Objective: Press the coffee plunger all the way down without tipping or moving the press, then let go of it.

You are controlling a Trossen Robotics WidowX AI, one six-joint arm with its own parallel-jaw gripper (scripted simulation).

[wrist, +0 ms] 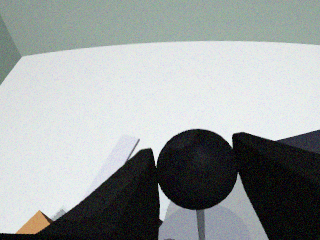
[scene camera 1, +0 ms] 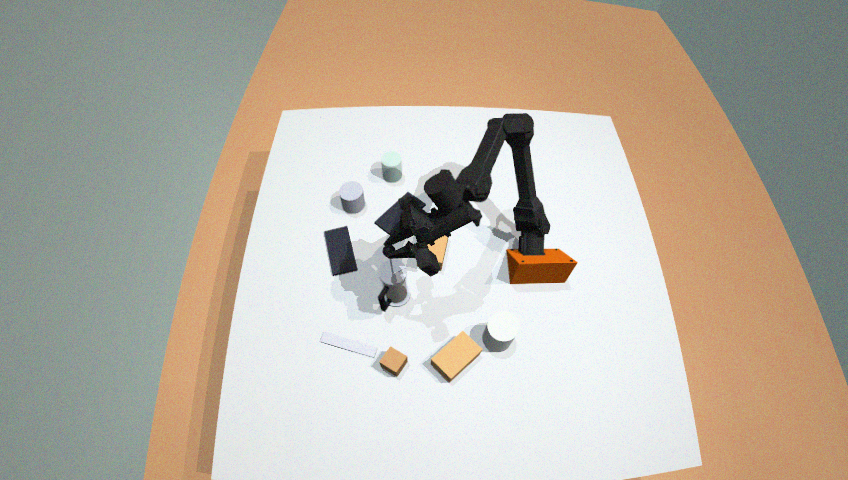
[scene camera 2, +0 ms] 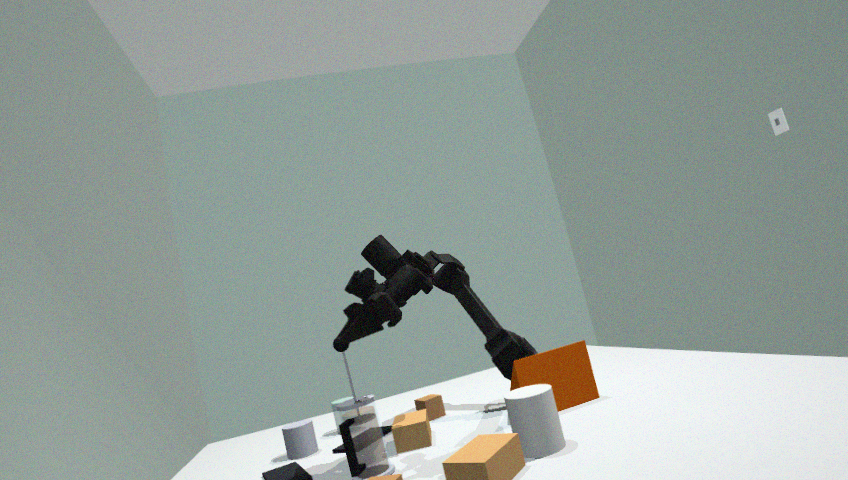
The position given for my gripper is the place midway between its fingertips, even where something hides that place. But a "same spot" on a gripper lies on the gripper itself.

my gripper: wrist; scene camera 1 386, 251; scene camera 2
white cylinder: scene camera 1; scene camera 2; not seen in the wrist view (out of frame)
same spot on my gripper: [wrist: 273, 174] = [scene camera 2: 345, 329]
same spot on white cylinder: [scene camera 1: 502, 327] = [scene camera 2: 526, 392]
